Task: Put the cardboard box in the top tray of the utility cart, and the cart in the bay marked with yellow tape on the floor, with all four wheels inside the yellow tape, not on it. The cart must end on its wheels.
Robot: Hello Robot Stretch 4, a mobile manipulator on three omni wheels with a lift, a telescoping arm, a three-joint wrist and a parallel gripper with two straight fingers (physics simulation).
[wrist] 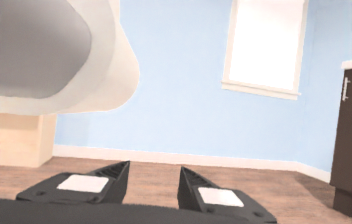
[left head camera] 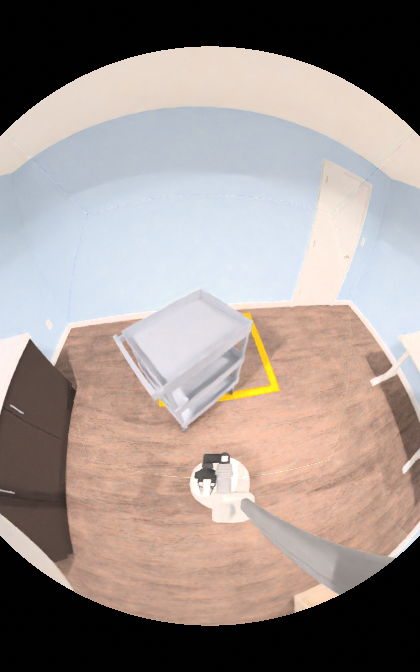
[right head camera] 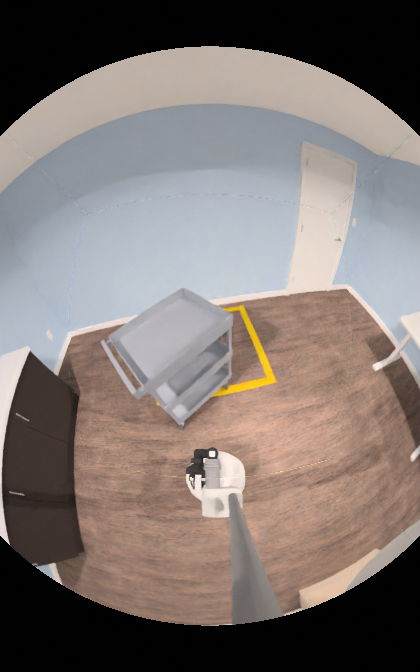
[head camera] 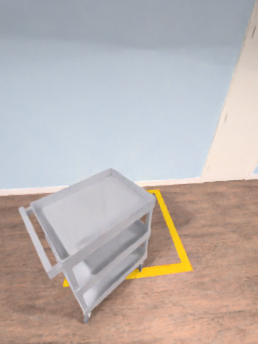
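The grey three-tier utility cart (head camera: 97, 212) (left head camera: 187, 337) (right head camera: 170, 335) stands upright and askew, partly over the bay of yellow tape (head camera: 172, 232) (left head camera: 264, 352) (right head camera: 258, 347). Its near wheel (head camera: 86, 317) (left head camera: 184, 428) (right head camera: 181, 425) is on the floor outside the tape. Another wheel (head camera: 140, 268) is at the front tape line. The remaining wheels are hidden. The top tray is empty; its push handle (head camera: 37, 242) (left head camera: 136, 367) (right head camera: 120, 369) points left. The cardboard box does not show in these views. My gripper (wrist: 154, 178) is open and empty, folded in over my base, apart from the cart.
Dark cabinets (left head camera: 35, 420) (right head camera: 42, 450) with a white top stand at the left. A white table leg (left head camera: 392, 370) (right head camera: 392, 354) is at the right. A light wooden shelf unit (wrist: 46, 140) stands by the wall. A blue wall and a white door (left head camera: 330, 240) (right head camera: 320, 220) are behind the bay.
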